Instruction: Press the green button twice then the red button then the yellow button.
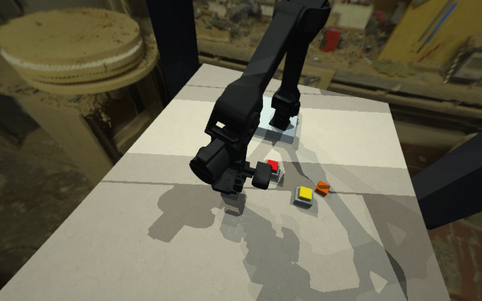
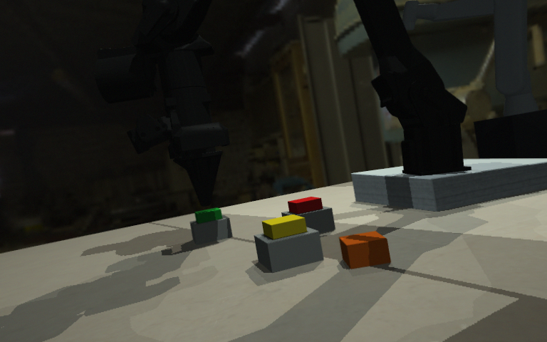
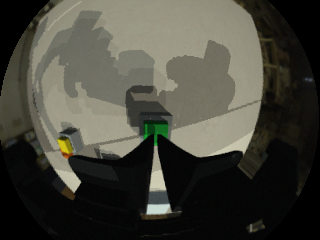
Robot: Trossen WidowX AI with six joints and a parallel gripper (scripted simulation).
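My gripper tip is now 12 cm past the red button, 7 cm to the right of it and 1 cm above it. From my gripper tip the other things lie so: yellow button: 8 cm behind, 19 cm to the left, 1 cm below; then orange block: 14 cm behind, 23 cm to the left, 4 cm below; then green button: 1 cm below.
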